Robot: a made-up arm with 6 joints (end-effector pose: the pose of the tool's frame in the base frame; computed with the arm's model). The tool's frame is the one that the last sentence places. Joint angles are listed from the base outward.
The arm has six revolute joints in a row. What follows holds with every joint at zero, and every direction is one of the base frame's. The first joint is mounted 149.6 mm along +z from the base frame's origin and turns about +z. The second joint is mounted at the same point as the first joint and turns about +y. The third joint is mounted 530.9 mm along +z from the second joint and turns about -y. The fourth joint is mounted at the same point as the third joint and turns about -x. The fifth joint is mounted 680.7 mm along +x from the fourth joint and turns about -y. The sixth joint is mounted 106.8 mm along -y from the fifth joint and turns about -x. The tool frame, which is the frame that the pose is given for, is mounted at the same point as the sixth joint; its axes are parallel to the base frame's.
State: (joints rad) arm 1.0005 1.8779 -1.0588 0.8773 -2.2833 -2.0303
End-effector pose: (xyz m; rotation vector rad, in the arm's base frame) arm -0.0201 -0.1578 -0.2298 -2.7919 -0.3142 -0.9287
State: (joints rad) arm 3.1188 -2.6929 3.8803 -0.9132 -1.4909 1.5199
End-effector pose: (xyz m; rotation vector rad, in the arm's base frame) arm -0.4445 0.0754 -0.2151 0.3143 0.7162 -1.7105
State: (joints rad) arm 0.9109 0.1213 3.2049 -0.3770 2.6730 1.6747
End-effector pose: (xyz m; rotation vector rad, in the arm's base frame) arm -0.2974 -0.5452 0.7553 -2.1260 -0.4728 0.9389
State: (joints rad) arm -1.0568 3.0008 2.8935 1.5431 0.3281 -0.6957
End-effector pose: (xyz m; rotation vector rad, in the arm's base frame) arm 0.3724 -0.6656 -0.3428 -0.7431 0.3782 -0.6480
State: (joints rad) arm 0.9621 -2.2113 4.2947 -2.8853 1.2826 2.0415
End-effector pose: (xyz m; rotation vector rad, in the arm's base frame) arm 0.0549 0.2594 -0.0437 0.3153 1.0729 0.1304
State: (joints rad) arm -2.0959 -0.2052 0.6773 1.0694 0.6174 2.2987
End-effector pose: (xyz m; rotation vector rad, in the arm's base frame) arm -0.1707 -0.1922 1.2546 1.2684 -1.3685 0.2440
